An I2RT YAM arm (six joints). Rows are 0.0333 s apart.
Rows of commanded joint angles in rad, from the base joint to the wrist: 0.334, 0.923, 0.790, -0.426, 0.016, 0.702; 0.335, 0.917, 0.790, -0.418, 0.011, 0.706; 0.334, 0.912, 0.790, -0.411, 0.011, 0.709; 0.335, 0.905, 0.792, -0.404, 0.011, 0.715; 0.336, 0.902, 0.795, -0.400, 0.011, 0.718; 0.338, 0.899, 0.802, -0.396, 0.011, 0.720; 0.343, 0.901, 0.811, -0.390, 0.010, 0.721; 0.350, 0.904, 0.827, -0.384, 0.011, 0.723; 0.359, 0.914, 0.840, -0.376, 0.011, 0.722; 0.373, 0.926, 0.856, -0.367, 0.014, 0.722; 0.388, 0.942, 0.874, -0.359, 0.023, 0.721; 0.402, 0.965, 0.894, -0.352, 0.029, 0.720; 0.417, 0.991, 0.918, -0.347, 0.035, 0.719; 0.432, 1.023, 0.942, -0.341, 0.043, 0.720; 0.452, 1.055, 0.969, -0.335, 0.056, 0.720; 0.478, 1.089, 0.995, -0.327, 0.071, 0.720; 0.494, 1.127, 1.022, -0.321, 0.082, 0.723; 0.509, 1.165, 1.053, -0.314, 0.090, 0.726; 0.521, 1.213, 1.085, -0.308, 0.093, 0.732; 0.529, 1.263, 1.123, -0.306, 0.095, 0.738; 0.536, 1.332, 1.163, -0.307, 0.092, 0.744; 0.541, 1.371, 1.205, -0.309, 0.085, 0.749; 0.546, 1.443, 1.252, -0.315, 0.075, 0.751
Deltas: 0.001, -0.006, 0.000, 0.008, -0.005, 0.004; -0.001, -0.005, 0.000, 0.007, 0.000, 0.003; 0.001, -0.007, 0.002, 0.007, 0.000, 0.006; 0.001, -0.003, 0.003, 0.004, 0.000, 0.003; 0.002, -0.003, 0.007, 0.004, 0.000, 0.002; 0.005, 0.002, 0.009, 0.006, -0.001, 0.001; 0.007, 0.003, 0.016, 0.006, 0.001, 0.002; 0.009, 0.010, 0.013, 0.008, 0.000, -0.001; 0.014, 0.012, 0.016, 0.009, 0.003, 0.000; 0.015, 0.016, 0.018, 0.008, 0.009, -0.001; 0.014, 0.023, 0.020, 0.007, 0.006, -0.001; 0.015, 0.026, 0.024, 0.005, 0.006, -0.001; 0.015, 0.032, 0.024, 0.006, 0.008, 0.001; 0.020, 0.032, 0.027, 0.006, 0.013, 0.000; 0.026, 0.034, 0.026, 0.008, 0.015, 0.000; 0.016, 0.038, 0.027, 0.006, 0.011, 0.003; 0.015, 0.038, 0.031, 0.007, 0.008, 0.003; 0.012, 0.048, 0.032, 0.006, 0.003, 0.006; 0.008, 0.050, 0.038, 0.002, 0.002, 0.006; 0.007, 0.069, 0.040, -0.001, -0.003, 0.006; 0.005, 0.039, 0.042, -0.002, -0.007, 0.005; 0.005, 0.072, 0.047, -0.006, -0.010, 0.002
